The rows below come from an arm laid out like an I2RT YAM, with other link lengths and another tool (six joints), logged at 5 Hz.
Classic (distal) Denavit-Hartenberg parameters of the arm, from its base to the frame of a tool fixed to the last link. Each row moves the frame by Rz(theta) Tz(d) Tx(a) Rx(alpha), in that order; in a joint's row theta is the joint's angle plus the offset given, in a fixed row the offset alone. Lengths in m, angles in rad.
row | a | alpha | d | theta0
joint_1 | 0.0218 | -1.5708 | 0.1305 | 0
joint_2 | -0.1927 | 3.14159 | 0 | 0
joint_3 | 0.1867 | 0 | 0 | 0.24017
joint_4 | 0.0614 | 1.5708 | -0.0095 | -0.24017
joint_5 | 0 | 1.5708 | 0.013 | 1.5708
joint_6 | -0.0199 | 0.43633 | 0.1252 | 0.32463
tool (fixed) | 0 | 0 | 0.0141 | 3.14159
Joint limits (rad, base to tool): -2.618..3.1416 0..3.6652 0..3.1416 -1.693..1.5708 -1.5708..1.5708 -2.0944..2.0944
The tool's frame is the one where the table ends.
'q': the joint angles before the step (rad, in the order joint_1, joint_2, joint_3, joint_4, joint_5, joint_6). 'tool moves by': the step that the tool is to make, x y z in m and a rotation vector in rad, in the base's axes. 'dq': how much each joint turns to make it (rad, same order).
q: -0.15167, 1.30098, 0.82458, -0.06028, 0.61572, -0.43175
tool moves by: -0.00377, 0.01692, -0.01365, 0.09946, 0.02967, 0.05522
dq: 0.02077, -0.01544, -0.00989, -0.08802, -0.08041, 0.07167
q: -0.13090, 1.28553, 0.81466, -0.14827, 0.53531, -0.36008
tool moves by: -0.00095, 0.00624, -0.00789, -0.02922, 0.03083, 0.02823
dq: 0.02814, 0.00650, -0.03011, 0.02545, 0.01900, -0.03099
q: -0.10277, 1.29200, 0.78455, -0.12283, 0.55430, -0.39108
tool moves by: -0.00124, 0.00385, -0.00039, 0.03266, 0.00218, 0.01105
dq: 0.00094, -0.00990, 0.00775, -0.03508, -0.02736, 0.02318
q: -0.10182, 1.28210, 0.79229, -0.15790, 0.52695, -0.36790
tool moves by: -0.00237, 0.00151, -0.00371, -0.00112, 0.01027, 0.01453
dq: -0.00065, -0.00972, -0.02106, 0.00750, -0.01078, -0.01258
